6 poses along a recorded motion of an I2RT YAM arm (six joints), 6.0 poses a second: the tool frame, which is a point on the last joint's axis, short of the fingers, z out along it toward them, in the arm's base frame.
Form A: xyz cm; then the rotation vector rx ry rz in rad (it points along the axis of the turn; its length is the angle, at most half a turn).
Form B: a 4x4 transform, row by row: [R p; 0 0 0 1], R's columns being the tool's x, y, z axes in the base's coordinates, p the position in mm. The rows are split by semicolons. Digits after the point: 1 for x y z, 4 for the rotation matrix.
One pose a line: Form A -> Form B
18.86, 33.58, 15.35, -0.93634, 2.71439, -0.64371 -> -0.7798, -0.5380, 0.3202, 188.6; -0.6245, 0.7047, -0.3367, 335.8; -0.0445, -0.4625, -0.8855, 153.5; 0, 0, 0, 1
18.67, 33.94, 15.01, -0.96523, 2.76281, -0.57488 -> -0.7792, -0.5653, 0.2707, 186.7; -0.6263, 0.7180, -0.3036, 339.4; -0.0228, -0.4061, -0.9135, 150.1; 0, 0, 0, 1
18.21, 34.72, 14.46, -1.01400, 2.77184, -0.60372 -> -0.7661, -0.5910, 0.2527, 182.1; -0.6426, 0.6944, -0.3239, 347.2; 0.0160, -0.4105, -0.9117, 144.6; 0, 0, 0, 1
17.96, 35.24, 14.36, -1.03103, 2.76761, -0.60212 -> -0.7588, -0.6002, 0.2528, 179.6; -0.6510, 0.6875, -0.3219, 352.4; 0.0194, -0.4088, -0.9124, 143.6; 0, 0, 0, 1
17.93, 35.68, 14.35, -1.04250, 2.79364, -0.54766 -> -0.7582, -0.6120, 0.2249, 179.3; -0.6516, 0.6992, -0.2942, 356.8; 0.0228, -0.3696, -0.9289, 143.5; 0, 0, 0, 1
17.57, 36.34, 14.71, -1.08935, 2.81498, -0.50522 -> -0.7437, -0.6403, 0.1919, 175.7; -0.6671, 0.6926, -0.2743, 363.4; 0.0427, -0.3321, -0.9423, 147.1; 0, 0, 0, 1
